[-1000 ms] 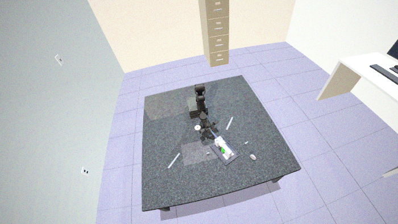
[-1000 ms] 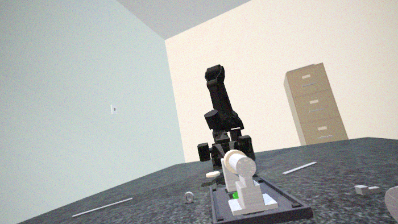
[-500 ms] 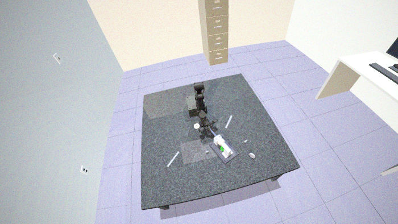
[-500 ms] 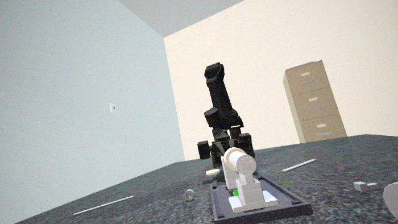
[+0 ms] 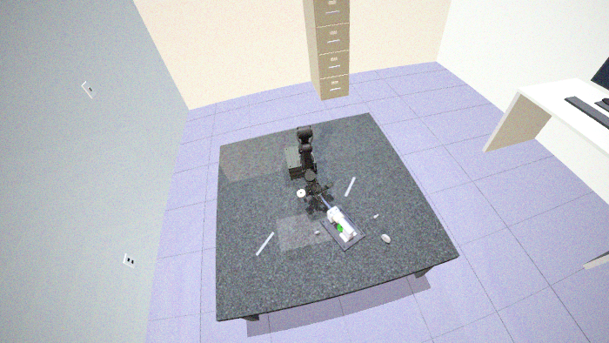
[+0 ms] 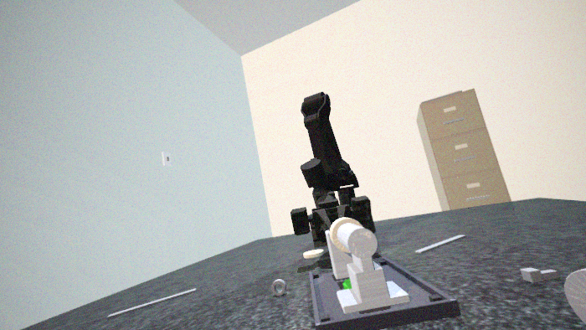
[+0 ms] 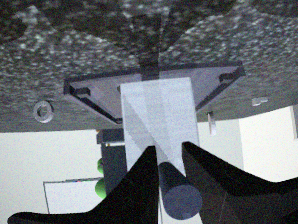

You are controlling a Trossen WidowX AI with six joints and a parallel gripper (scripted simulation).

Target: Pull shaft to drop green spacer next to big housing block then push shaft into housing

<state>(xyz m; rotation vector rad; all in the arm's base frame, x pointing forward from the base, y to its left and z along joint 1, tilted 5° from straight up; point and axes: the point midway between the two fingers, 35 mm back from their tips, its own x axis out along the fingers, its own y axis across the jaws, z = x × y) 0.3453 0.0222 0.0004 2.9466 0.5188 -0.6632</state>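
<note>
Now: the grey shaft 5 cm ahead of my gripper tip, 2 cm to the left of it and 2 cm above it. From my gripper tip the other things lie so: bolt 13 cm ahead, 26 cm to the left, 6 cm below; then green spacer 13 cm ahead, 5 cm to the left, 5 cm below.
</note>
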